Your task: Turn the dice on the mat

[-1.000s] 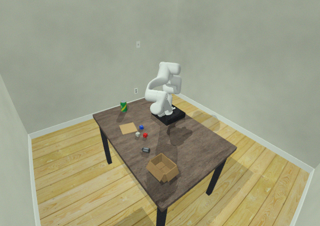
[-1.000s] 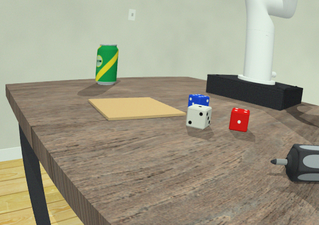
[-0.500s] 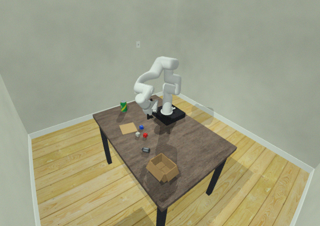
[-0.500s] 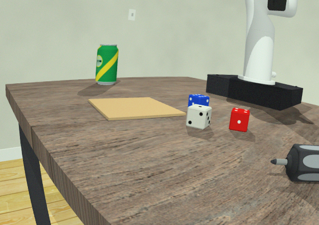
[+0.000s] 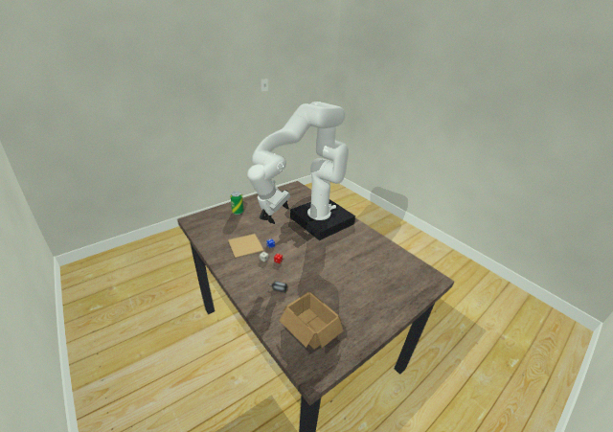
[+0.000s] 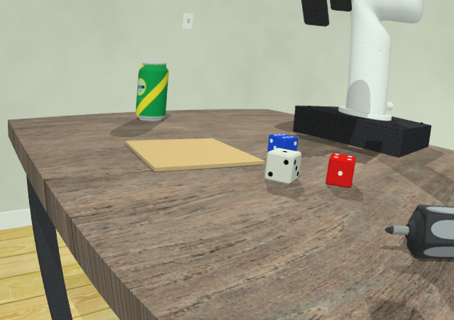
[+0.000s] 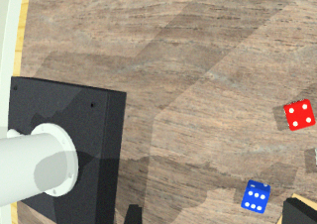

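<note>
The blue die is 2 cm ahead of my hand, 5 cm to the right of it and 19 cm below it. The rest, counted from my hand: red die 3 cm ahead, 7 cm to the left, 19 cm below; white die 9 cm ahead, 3 cm to the left, 19 cm below; tan mat 13 cm ahead, 10 cm to the right, 21 cm below.
</note>
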